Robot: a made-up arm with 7 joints. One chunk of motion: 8 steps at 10 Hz.
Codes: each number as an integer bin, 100 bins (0 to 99) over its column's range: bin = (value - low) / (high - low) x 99, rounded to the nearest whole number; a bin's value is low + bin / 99 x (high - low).
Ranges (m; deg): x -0.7..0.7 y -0.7..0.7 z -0.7..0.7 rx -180..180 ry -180..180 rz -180..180
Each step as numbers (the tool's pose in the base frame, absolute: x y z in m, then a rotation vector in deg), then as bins.
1 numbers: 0.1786 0.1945 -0.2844 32.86 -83.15 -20.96
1 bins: 62 63 29 59 27 44
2 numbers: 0.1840 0.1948 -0.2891 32.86 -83.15 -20.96
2 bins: 63 63 29 59 27 44
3 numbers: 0.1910 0.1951 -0.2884 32.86 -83.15 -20.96
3 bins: 63 63 29 59 27 44
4 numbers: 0.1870 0.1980 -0.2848 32.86 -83.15 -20.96
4 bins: 63 64 29 59 27 44
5 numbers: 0.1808 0.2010 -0.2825 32.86 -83.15 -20.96
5 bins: 62 64 30 59 27 44
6 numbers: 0.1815 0.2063 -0.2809 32.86 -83.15 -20.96
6 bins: 62 64 30 59 27 44
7 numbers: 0.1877 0.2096 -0.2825 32.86 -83.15 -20.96
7 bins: 63 64 30 59 27 44
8 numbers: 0.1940 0.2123 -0.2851 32.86 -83.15 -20.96
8 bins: 63 65 29 59 27 44
